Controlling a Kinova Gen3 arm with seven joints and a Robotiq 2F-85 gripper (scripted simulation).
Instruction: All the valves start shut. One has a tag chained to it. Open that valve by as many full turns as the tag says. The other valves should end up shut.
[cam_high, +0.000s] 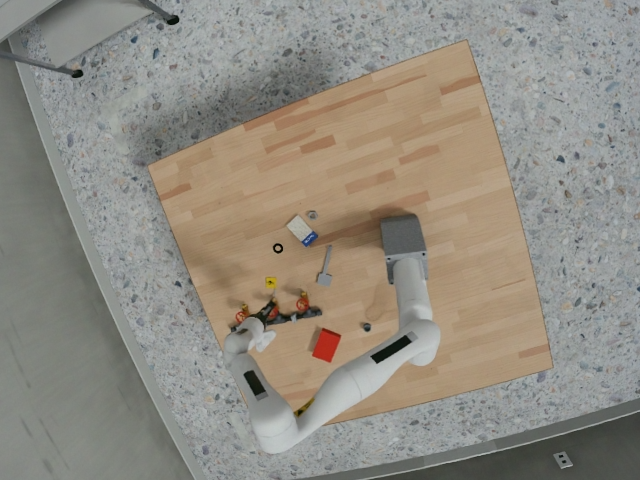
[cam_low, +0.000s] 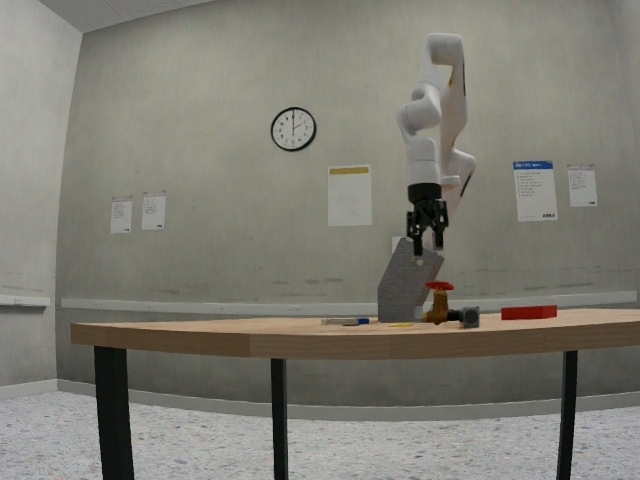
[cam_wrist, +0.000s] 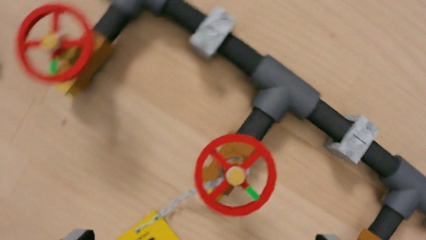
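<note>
Right now the yellow tag is 160 mm below my hand, 60 mm to the right of it and 10 mm behind it. Round my hand: red block (230 mm to the left, 160 mm behind, 140 mm below); then grey scraper (230 mm behind, 150 mm below, 70 mm to the right); then blue box (240 mm to the right, 170 mm behind, 150 mm below).
</note>
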